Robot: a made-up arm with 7 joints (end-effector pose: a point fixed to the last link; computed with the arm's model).
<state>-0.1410 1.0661 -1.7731 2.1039 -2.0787 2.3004 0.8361</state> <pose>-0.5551 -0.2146 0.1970 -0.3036 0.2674 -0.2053 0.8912</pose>
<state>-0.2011 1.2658 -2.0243 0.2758 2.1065 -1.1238 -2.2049</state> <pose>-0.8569 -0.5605 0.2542 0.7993 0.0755 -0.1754 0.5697</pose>
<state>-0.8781 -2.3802 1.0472 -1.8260 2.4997 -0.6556 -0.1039</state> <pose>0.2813 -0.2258 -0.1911 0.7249 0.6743 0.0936 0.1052</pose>
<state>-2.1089 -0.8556 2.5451 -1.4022 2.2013 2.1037 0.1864</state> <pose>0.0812 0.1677 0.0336 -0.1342 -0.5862 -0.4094 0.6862</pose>
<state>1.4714 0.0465 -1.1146 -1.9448 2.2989 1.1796 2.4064</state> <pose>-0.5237 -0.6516 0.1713 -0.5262 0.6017 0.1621 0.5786</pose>
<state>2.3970 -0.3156 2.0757 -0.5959 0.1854 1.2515 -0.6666</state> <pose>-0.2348 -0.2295 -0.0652 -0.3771 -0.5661 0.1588 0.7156</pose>
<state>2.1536 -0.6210 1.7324 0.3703 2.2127 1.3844 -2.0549</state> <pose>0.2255 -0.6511 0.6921 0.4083 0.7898 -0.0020 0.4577</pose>
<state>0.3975 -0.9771 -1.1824 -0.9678 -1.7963 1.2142 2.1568</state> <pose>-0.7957 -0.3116 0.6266 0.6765 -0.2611 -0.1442 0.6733</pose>
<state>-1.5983 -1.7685 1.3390 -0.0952 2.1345 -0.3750 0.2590</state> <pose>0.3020 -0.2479 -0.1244 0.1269 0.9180 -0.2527 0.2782</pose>
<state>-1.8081 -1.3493 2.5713 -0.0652 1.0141 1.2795 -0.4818</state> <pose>-0.2300 -0.0083 0.2865 0.3459 -0.6977 -0.4353 0.4517</pose>
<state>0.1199 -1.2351 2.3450 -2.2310 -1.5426 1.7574 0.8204</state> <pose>0.2768 0.2649 0.0995 0.1359 -0.6088 -0.5064 0.5953</pose>
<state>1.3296 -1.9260 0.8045 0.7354 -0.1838 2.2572 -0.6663</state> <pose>0.0273 -0.3500 0.5488 0.1955 0.5351 0.8193 0.0650</pose>
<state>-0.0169 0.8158 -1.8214 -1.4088 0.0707 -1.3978 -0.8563</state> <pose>-0.4138 -0.4914 0.1848 -0.2197 0.4475 -0.2373 0.8338</pose>
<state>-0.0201 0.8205 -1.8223 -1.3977 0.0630 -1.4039 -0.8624</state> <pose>-0.4101 -0.4930 0.1881 -0.2129 0.4571 -0.2338 0.8313</pose>
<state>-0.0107 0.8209 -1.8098 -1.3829 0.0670 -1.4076 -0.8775</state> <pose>-0.4100 -0.4974 0.1851 -0.2046 0.4547 -0.2296 0.8358</pose>
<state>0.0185 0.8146 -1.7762 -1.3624 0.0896 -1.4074 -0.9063</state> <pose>-0.4153 -0.5063 0.1721 -0.1944 0.4331 -0.2240 0.8512</pose>
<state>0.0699 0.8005 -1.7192 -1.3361 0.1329 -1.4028 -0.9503</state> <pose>-0.4258 -0.5207 0.1471 -0.1828 0.3893 -0.2156 0.8766</pose>
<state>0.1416 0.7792 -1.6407 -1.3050 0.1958 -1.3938 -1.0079</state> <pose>-0.4389 -0.5417 0.1099 -0.1707 0.3241 -0.2027 0.9082</pose>
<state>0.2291 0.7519 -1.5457 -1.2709 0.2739 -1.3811 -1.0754</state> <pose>-0.4508 -0.5696 0.0616 -0.1598 0.2412 -0.1839 0.9394</pose>
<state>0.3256 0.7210 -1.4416 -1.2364 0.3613 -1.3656 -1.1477</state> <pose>-0.4572 -0.6042 0.0057 -0.1520 0.1478 -0.1588 0.9643</pose>
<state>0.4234 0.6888 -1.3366 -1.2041 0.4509 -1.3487 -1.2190</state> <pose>-0.4552 -0.6439 -0.0525 -0.1489 0.0525 -0.1291 0.9790</pose>
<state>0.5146 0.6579 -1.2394 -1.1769 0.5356 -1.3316 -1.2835</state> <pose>-0.4449 -0.6852 -0.1064 -0.1509 -0.0357 -0.0983 0.9830</pose>
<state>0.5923 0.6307 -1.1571 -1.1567 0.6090 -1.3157 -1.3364</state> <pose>-0.4294 -0.7238 -0.1510 -0.1568 -0.1101 -0.0702 0.9790</pose>
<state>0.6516 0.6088 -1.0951 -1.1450 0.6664 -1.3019 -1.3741</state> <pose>-0.4134 -0.7551 -0.1836 -0.1644 -0.1670 -0.0485 0.9709</pose>
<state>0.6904 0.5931 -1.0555 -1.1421 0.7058 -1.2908 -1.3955</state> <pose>-0.4014 -0.7761 -0.2048 -0.1714 -0.2057 -0.0353 0.9628</pose>
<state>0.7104 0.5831 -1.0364 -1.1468 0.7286 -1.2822 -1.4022</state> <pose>-0.3950 -0.7868 -0.2170 -0.1765 -0.2289 -0.0303 0.9568</pose>
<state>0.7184 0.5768 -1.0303 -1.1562 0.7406 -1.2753 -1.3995</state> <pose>-0.3929 -0.7905 -0.2239 -0.1801 -0.2424 -0.0306 0.9528</pose>
